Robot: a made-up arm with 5 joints.
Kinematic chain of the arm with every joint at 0, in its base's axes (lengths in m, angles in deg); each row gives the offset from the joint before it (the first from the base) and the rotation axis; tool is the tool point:
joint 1: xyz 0 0 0.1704 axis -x
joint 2: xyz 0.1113 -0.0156 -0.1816 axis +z
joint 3: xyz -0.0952 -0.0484 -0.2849 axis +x
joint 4: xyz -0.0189 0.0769 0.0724 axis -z
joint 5: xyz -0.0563 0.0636 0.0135 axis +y
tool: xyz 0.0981 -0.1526 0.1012
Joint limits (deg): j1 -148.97..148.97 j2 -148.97..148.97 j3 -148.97..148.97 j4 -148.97..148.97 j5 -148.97..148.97
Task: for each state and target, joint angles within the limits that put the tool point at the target. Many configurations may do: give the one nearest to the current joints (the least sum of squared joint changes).
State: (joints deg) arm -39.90 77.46 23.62 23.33 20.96
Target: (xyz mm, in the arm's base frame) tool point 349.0 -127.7 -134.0
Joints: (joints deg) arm 3.81 108.08 44.33 32.43 -20.04
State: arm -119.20 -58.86 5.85 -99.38 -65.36
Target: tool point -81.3 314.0 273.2
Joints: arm -122.27 -62.19 28.09 -87.09 -79.62
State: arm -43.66 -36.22 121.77 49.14 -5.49
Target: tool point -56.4 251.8 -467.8
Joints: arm -41.14 8.46 148.97 35.01 -37.24
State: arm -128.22 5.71 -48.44 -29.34 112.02
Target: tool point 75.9 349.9 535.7
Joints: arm -145.64 9.07 -47.82 -34.13 101.89
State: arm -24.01 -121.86 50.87 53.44 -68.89
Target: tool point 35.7 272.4 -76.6
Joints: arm -1.01 -108.80 53.17 53.58 -61.47
